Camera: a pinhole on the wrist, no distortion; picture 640 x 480 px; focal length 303.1 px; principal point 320.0 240.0 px. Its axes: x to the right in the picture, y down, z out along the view. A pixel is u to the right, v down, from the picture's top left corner.
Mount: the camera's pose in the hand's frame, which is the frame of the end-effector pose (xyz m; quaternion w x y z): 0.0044 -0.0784 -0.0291 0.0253 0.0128 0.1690 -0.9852
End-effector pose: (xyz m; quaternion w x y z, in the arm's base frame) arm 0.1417 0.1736 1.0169 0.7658 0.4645 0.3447 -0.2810
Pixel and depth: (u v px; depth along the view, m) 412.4 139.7 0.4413
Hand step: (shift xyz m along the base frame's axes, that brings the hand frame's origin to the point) -0.0435 -0.4127 0.2083
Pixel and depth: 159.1 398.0 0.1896
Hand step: -0.0760 -0.2150 -0.1639
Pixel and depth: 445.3 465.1 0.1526
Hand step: -0.1926 -0.1599 -0.0555
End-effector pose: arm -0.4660 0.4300 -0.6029 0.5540 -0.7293 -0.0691 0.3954
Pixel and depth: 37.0 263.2 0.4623
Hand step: 0.1067 0.6328 -0.0324
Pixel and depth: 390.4 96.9 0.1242
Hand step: -0.0674 0.0891 0.0639
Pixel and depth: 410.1 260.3 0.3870
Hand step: -0.2094 0.2706 0.2387
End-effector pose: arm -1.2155 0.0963 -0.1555 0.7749 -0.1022 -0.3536 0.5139
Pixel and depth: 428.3 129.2 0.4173
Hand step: -0.2446 -0.2592 0.2703
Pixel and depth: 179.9 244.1 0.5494
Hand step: -0.0817 -0.0010 0.6053
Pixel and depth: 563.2 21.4 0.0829
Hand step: -0.0201 -0.0954 0.0466
